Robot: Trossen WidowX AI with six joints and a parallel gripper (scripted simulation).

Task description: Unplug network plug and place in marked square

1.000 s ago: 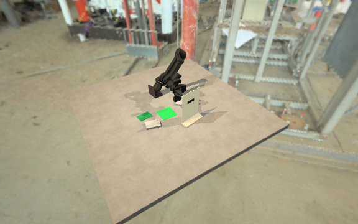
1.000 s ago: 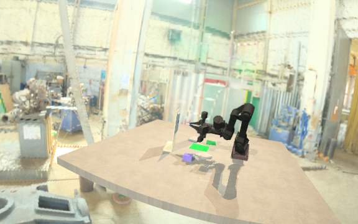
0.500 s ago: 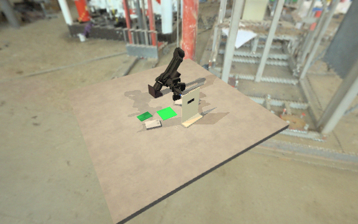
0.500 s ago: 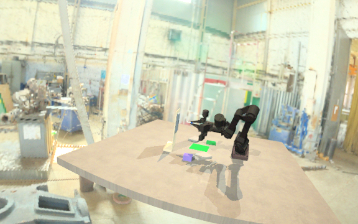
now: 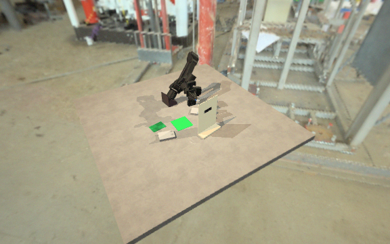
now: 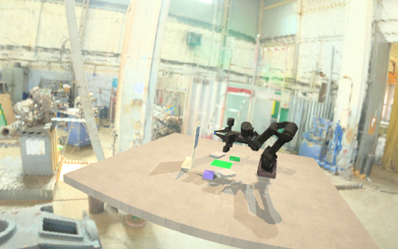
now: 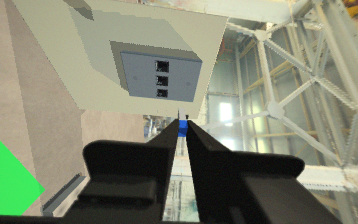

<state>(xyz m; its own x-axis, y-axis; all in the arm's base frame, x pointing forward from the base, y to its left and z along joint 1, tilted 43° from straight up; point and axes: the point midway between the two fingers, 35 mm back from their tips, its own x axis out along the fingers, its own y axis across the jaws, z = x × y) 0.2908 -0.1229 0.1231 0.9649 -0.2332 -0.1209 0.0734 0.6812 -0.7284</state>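
Now: the bright green marked square 8 cm behind my gripper tip, 8 cm to the right of it and 20 cm below it. The rest, counted from my gripper tip: purple block 1 cm behind, 17 cm to the left, 19 cm below; then cream upright panel 10 cm ahead, 1 cm to the left, 9 cm below.
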